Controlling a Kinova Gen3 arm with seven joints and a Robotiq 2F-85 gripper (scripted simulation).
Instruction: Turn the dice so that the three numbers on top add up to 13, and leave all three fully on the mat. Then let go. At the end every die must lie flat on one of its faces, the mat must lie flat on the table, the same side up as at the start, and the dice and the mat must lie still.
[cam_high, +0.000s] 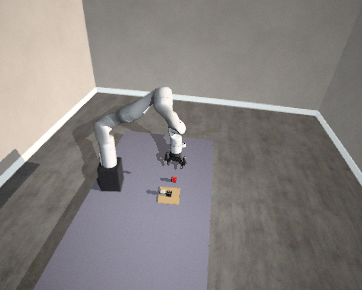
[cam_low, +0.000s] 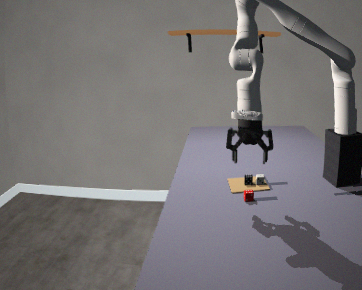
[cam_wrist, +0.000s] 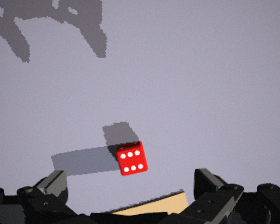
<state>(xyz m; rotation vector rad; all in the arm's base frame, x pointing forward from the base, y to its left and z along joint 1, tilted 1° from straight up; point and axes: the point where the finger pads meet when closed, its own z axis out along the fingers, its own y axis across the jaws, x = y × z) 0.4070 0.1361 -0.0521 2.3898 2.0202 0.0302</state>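
My gripper is now 12 cm above the red die and 1 cm to the left of it. The rest, counted from my hand: black die (15 cm to the right, 12 cm below, 1 cm behind); then tan mat (15 cm to the right, 13 cm below, 1 cm behind); then white die (15 cm to the right, 12 cm below, 5 cm behind).
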